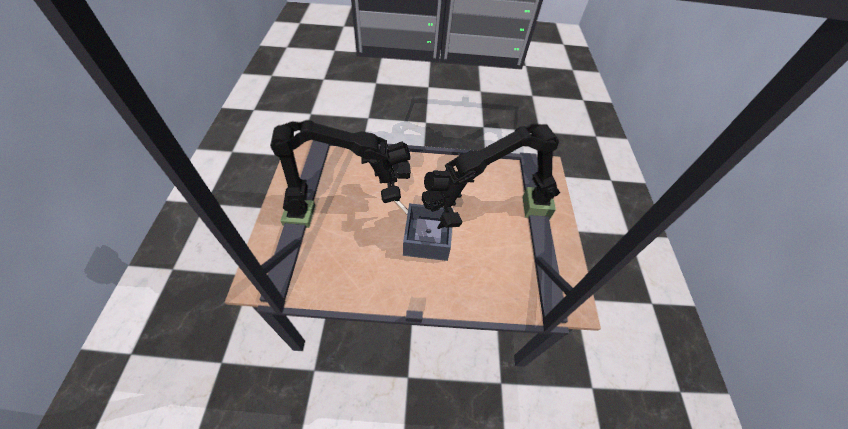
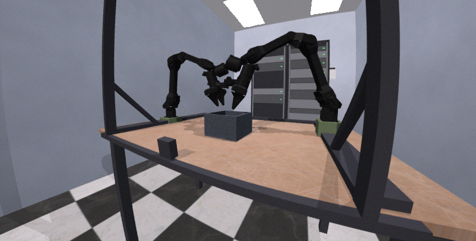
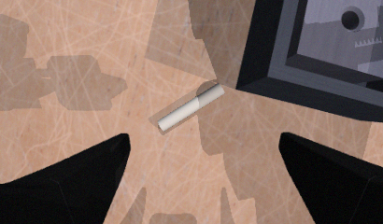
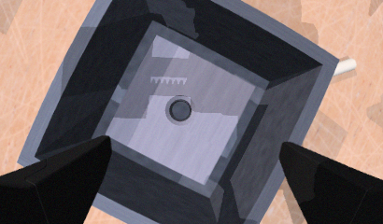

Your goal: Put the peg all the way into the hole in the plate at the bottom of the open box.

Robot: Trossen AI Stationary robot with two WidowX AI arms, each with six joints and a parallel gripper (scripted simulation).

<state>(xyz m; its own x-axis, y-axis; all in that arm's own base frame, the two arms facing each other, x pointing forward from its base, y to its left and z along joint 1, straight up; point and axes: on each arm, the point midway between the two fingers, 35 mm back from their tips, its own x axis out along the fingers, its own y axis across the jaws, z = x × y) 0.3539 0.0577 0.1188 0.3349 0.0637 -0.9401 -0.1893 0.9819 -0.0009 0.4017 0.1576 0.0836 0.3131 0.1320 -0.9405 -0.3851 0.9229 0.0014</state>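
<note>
Right now my left hand is 10 mm short of the white peg, 30 mm to the left of it and 140 mm above it. Also, from my left hand: box (130 mm behind, 120 mm to the right, 130 mm below).
</note>
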